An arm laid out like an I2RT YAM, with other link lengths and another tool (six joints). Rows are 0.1 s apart.
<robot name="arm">
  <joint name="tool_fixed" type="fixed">
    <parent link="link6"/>
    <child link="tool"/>
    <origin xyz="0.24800 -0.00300 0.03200" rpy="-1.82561 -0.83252 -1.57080"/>
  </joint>
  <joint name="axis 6" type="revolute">
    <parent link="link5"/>
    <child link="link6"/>
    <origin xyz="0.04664 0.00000 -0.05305" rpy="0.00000 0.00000 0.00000"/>
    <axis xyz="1 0 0"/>
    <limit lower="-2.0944" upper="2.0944"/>
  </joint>
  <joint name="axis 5" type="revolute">
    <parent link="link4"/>
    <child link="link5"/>
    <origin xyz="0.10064 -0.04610 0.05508" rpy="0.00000 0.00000 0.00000"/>
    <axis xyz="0 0 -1"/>
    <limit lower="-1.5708" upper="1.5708"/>
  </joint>
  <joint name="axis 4" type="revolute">
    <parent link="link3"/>
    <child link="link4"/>
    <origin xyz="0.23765 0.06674 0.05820" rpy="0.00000 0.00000 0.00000"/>
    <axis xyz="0 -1 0"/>
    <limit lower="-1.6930" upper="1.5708"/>
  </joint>
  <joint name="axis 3" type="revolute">
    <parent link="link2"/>
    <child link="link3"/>
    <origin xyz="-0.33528 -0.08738 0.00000" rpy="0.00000 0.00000 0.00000"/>
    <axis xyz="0 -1 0"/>
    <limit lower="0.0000" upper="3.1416"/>
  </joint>
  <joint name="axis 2" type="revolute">
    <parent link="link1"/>
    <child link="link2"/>
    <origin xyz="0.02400 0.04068 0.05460" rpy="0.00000 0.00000 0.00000"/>
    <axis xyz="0 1 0"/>
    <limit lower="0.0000" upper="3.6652"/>
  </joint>
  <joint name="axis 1" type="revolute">
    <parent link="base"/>
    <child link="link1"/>
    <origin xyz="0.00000 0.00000 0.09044" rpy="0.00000 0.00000 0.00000"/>
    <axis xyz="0 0 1"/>
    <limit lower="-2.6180" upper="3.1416"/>
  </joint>
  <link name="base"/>
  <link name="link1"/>
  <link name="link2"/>
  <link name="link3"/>
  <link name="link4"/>
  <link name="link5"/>
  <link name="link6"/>
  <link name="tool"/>
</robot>
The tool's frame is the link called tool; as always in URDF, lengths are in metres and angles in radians.
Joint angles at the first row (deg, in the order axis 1, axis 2, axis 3, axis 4, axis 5, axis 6):
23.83 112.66 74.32 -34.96 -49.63 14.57
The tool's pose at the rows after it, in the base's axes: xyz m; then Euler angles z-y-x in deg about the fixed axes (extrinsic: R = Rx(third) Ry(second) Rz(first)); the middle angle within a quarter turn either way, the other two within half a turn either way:
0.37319 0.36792 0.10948 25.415 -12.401 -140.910
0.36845 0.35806 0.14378 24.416 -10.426 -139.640
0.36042 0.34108 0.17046 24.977 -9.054 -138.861
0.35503 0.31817 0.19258 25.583 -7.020 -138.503
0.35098 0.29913 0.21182 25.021 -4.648 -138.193
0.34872 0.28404 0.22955 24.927 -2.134 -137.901
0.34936 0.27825 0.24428 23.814 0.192 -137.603
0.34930 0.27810 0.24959 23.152 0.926 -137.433
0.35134 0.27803 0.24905 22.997 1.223 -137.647
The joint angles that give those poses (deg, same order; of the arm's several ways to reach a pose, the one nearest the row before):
23.09 107.98 74.33 -36.88 -49.84 14.55
21.89 103.26 74.33 -39.62 -50.59 13.83
20.03 98.85 74.32 -43.59 -51.16 13.25
17.28 94.67 74.32 -47.77 -51.42 11.77
14.72 91.13 74.32 -50.89 -51.72 9.54
12.71 87.83 74.33 -52.80 -51.72 8.84
11.97 85.52 74.32 -52.75 -51.53 8.69
11.97 84.79 74.32 -52.49 -51.48 8.67
12.05 84.86 74.32 -52.12 -51.16 8.71

